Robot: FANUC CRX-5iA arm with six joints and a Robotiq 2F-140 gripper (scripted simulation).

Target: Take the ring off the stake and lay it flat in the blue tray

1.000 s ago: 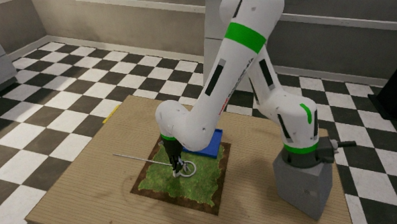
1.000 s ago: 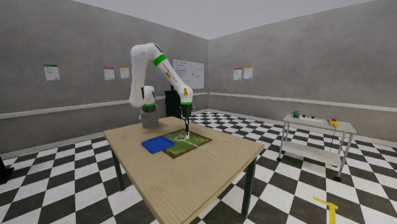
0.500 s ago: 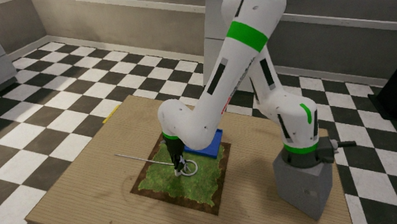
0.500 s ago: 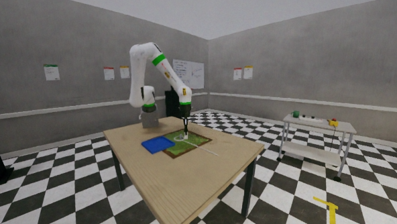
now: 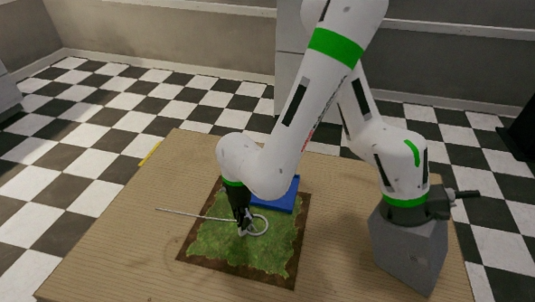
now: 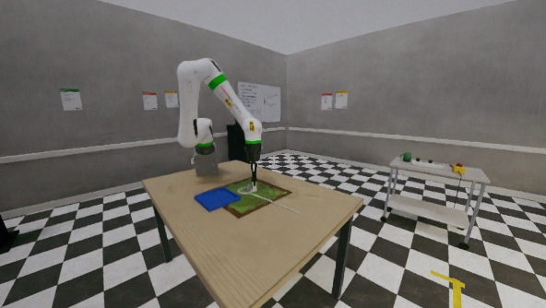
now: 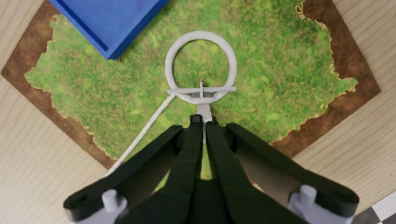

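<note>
Now: hand 2 cm past the white stake, 3 cm to the left of it and 1 cm above it. Round my hand: blue tray (8 cm behind, 22 cm to the right, 3 cm below); green grass mat (2 cm behind, 5 cm to the right, 5 cm below).
</note>
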